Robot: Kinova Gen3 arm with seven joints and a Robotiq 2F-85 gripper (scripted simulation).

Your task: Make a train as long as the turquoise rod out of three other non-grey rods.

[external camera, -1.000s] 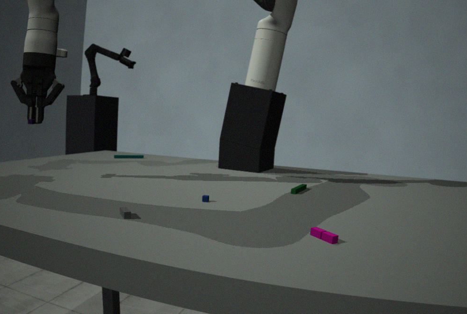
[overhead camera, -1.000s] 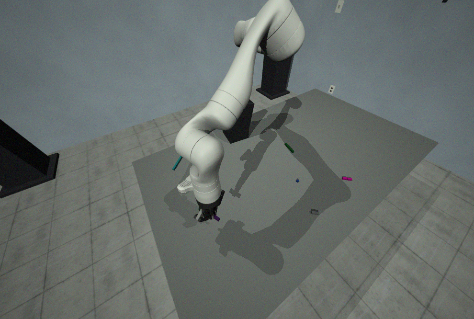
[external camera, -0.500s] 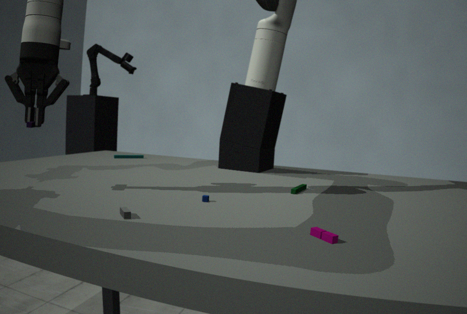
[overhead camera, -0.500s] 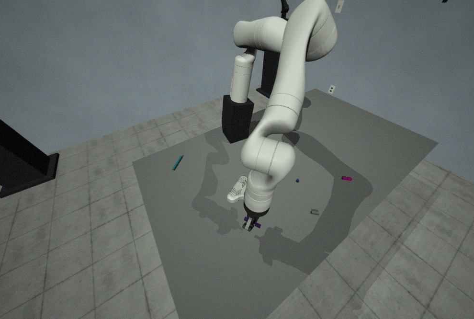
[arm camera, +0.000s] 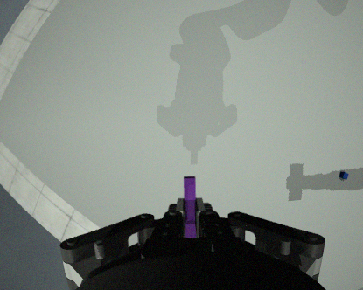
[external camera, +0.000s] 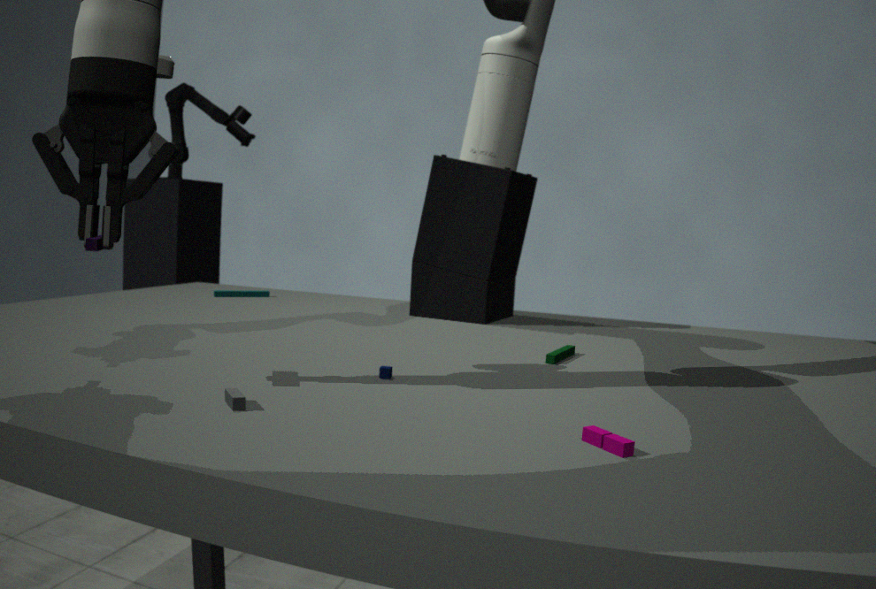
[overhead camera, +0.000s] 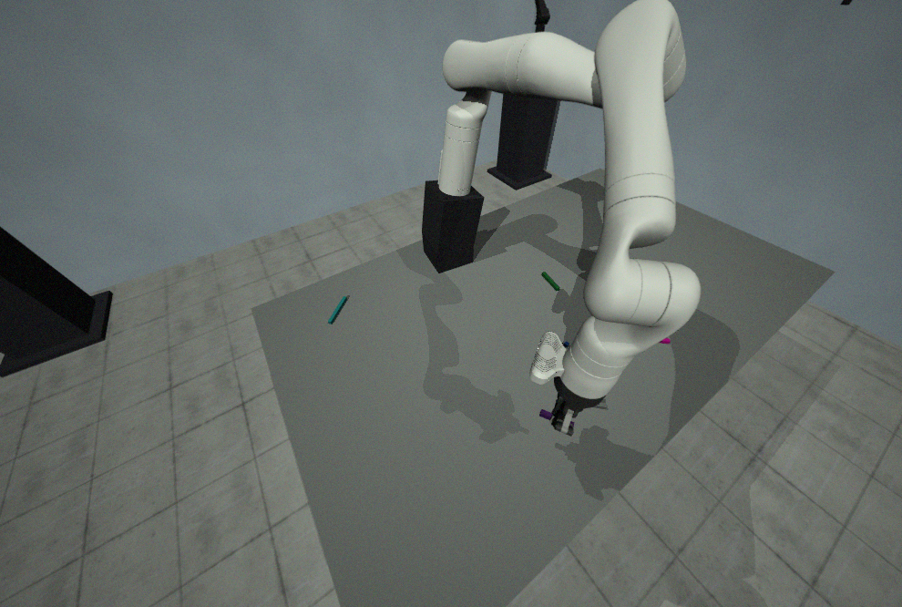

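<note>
Now: the grey rod 1 cm ahead of my hand, 16 cm to the left of it and 13 cm below it. Round my hand: small blue rod: 15 cm behind, 22 cm to the left, 13 cm below; then green rod: 34 cm behind, 35 cm to the left, 13 cm below; then purple rod: 1 cm below.
</note>
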